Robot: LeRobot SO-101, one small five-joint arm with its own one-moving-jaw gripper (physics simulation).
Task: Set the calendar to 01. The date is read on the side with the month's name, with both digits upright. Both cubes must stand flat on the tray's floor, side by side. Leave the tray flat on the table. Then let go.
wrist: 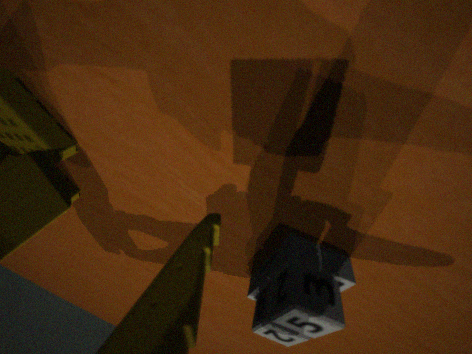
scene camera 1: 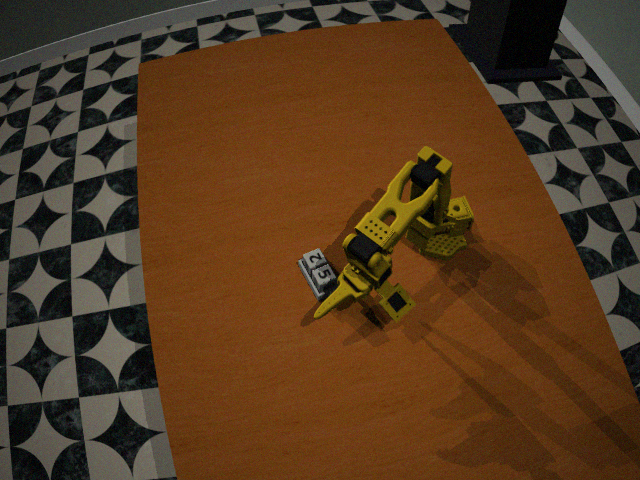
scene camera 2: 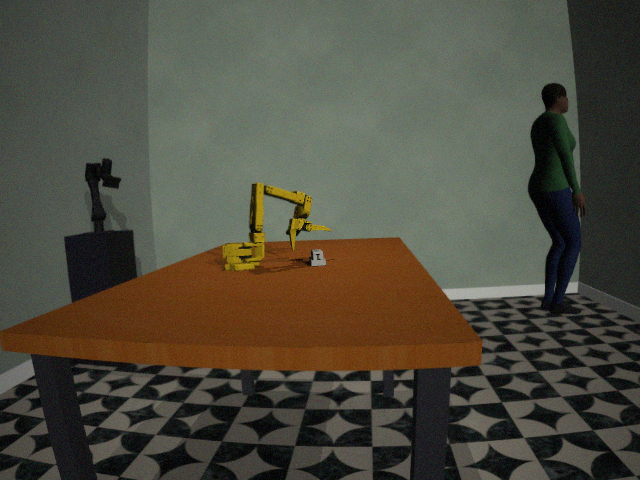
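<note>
The calendar's two pale cubes stand side by side on the tray (scene camera 1: 309,280) (scene camera 2: 317,262) (wrist: 295,242). In scene camera 1, the cube with a 2 on top (scene camera 1: 313,257) (wrist: 280,336) is at the upper left, and the cube with a 5 on top (scene camera 1: 324,273) (wrist: 306,324) is nearer the gripper. In the wrist view a shaded side shows a 3, with a dim mark like a 1 beside it. An end face in scene camera 2 shows an I-like mark. The month's name is not readable. My gripper (scene camera 1: 347,320) (scene camera 2: 311,239) is fully open and empty, above the table beside the tray; one notched jaw (wrist: 175,285) shows.
The wooden table (scene camera 1: 248,155) (scene camera 2: 310,315) carries the arm's base (scene camera 1: 439,242) (scene camera 2: 241,258), to the right of the tray in scene camera 1. Arm shadows fall across the table and tray. A dark pedestal (scene camera 2: 100,263) with a black arm and a standing person (scene camera 2: 553,149) are beyond the table.
</note>
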